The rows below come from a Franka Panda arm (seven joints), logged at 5 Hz.
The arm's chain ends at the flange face. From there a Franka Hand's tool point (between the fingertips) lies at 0.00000 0.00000 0.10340 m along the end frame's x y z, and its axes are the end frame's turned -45 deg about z.
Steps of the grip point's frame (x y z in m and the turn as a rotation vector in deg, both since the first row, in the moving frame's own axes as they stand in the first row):
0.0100, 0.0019, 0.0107, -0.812, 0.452, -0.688
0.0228, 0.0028, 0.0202, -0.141, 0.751, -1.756
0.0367, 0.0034, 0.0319, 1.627, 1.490, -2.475
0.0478, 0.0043, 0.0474, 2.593, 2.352, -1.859
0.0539, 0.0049, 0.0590, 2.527, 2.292, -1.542
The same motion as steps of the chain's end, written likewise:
0.0068, -0.0062, 0.0107, -0.255, 0.894, -0.688
0.0170, -0.0133, 0.0202, 0.431, 0.631, -1.756
0.0286, -0.0196, 0.0320, 2.204, -0.097, -2.475
0.0372, -0.0245, 0.0476, 3.497, -0.170, -1.859
0.0420, -0.0285, 0.0592, 3.408, -0.166, -1.542

